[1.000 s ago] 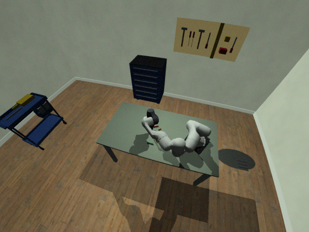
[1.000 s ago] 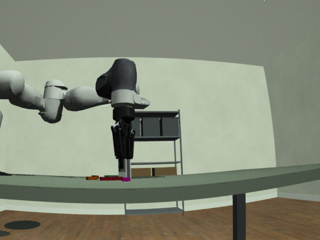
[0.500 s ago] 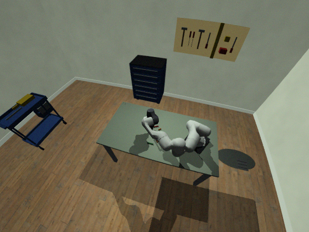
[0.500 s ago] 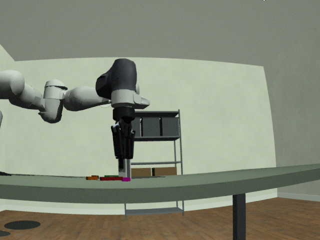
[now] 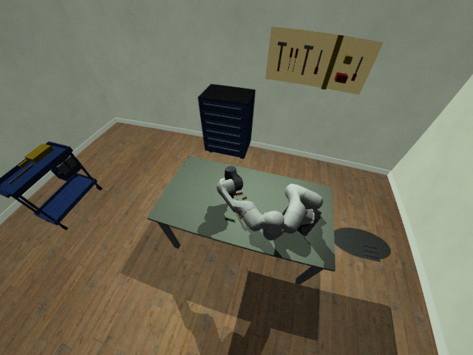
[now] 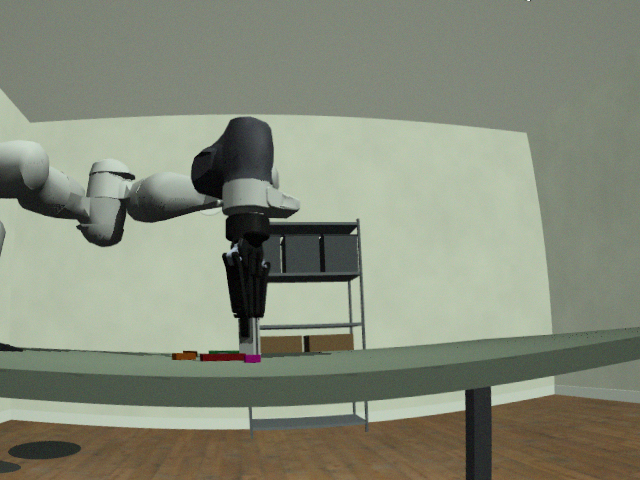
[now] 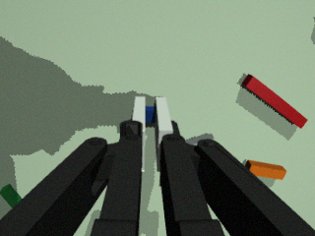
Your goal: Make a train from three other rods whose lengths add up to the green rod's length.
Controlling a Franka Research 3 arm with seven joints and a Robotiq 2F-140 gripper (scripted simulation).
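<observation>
Now: hand 5 cm past the grey rod, 3 cm above it and 2 cm to the left of it. From my hand the other things lie so: magenta rod (17 cm to the right, 3 cm below, 2 cm behind); red rod (9 cm to the right, 5 cm behind, 3 cm below); blue rod (3 cm below).
</observation>
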